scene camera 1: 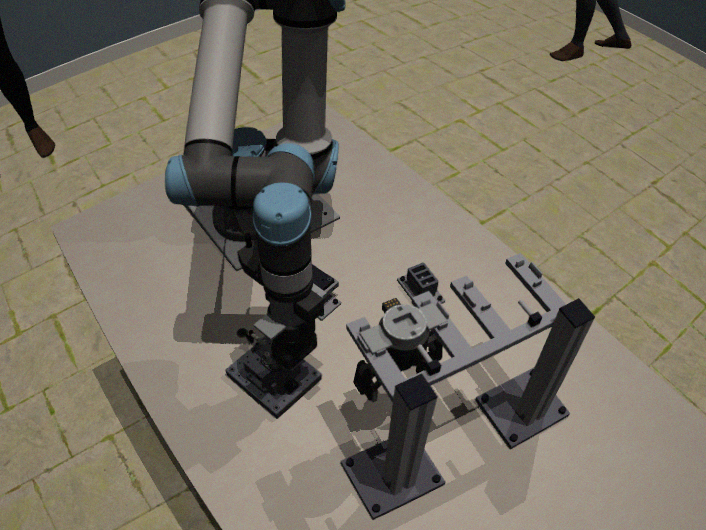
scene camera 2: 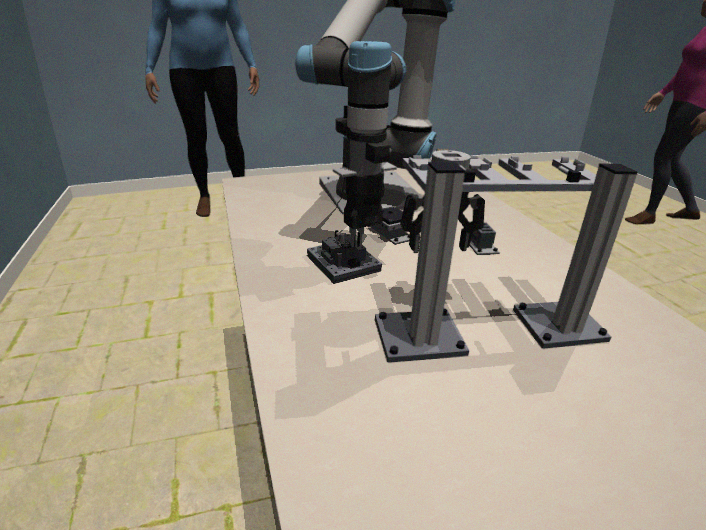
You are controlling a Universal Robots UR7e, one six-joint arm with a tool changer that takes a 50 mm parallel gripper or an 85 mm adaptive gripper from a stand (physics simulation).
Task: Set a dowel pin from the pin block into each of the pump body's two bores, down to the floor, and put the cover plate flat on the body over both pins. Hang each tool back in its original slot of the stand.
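Places are measured from the arm's base along level axes (x ahead, y left, z up), in millimetres.
Where they show: arm's base, origin of the base link: point(scene camera 1: 245, 217).
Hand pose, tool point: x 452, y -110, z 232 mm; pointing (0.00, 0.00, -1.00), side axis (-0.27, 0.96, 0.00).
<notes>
Each offset is from my tool point to the centre of the thing. "pt": to the spot under its first point.
My gripper point(scene camera 2: 356, 239), the slim parallel tool on the arm, points straight down at the pump body point(scene camera 1: 256, 365) point(scene camera 2: 336, 249), its fingertips low at the body's right part in scene camera 2. The view is too dark and small to show whether the fingers are apart or hold a pin. The tool hides much of the body and its bores in scene camera 1. A slotted dark block {dz -213, dx -69, dy +332 mm} point(scene camera 1: 422, 277) point(scene camera 2: 485, 236), perhaps the pin block, stands behind the stand. A flat dark piece on a low fixture {dz -199, dx -180, dy +126 mm} point(scene camera 2: 392, 215), perhaps the cover plate, lies behind the body. The adaptive gripper point(scene camera 1: 403, 328) hangs in the stand.
The tool stand's rail {pt dz +34, dx +255, dy +236 mm} point(scene camera 1: 516, 336) point(scene camera 2: 530, 185) runs between two posts {pt dz -28, dx +281, dy +32 mm} point(scene camera 1: 410, 439) point(scene camera 2: 439, 256) on bolted feet, right of my arm. The hung tool's black fingers point(scene camera 2: 473, 222) reach below the rail. The body's square base plate {pt dz -227, dx +28, dy -60 mm} point(scene camera 1: 277, 406) point(scene camera 2: 336, 274) lies near the table's left edge.
</notes>
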